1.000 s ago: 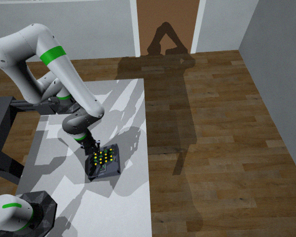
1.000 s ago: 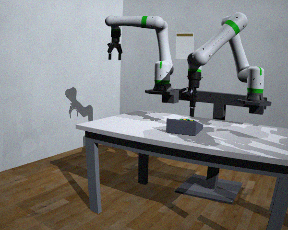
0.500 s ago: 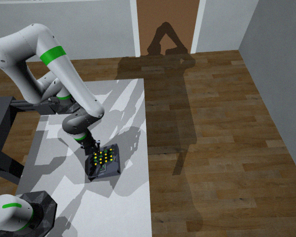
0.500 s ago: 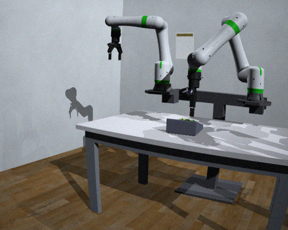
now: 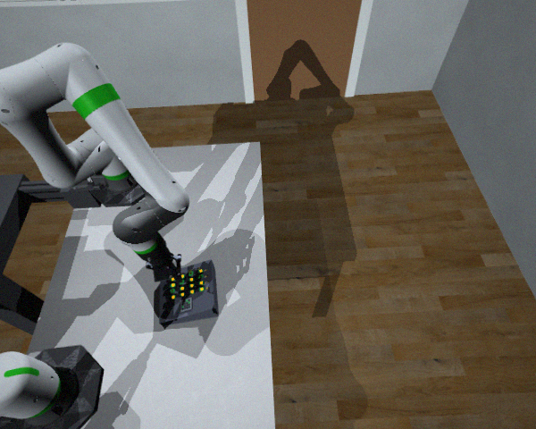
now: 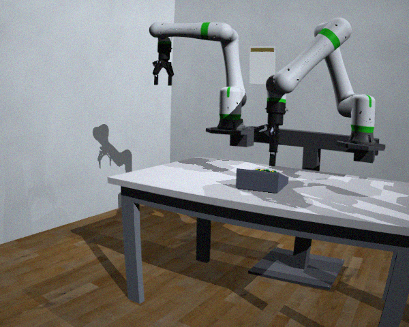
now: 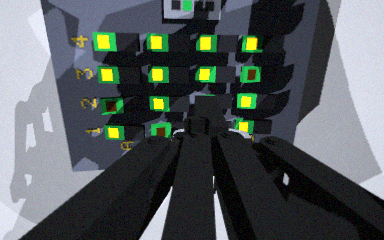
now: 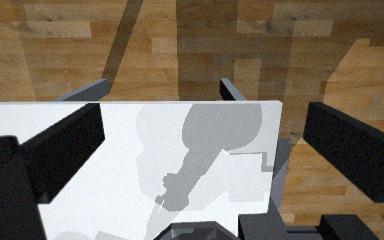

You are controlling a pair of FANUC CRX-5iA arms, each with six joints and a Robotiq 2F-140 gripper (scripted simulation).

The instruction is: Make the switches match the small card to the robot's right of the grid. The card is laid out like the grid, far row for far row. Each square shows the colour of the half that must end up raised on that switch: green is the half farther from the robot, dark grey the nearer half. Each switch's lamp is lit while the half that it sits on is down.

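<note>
My left gripper is now 6 cm above the switch C2. Round my left hand: switch A2: 7 cm ahead, 1 cm to the left, 4 cm below; then switch B2: 4 cm ahead, 1 cm to the left, 5 cm below; then switch B1: 3 cm ahead, 3 cm to the left, 5 cm below.
</note>
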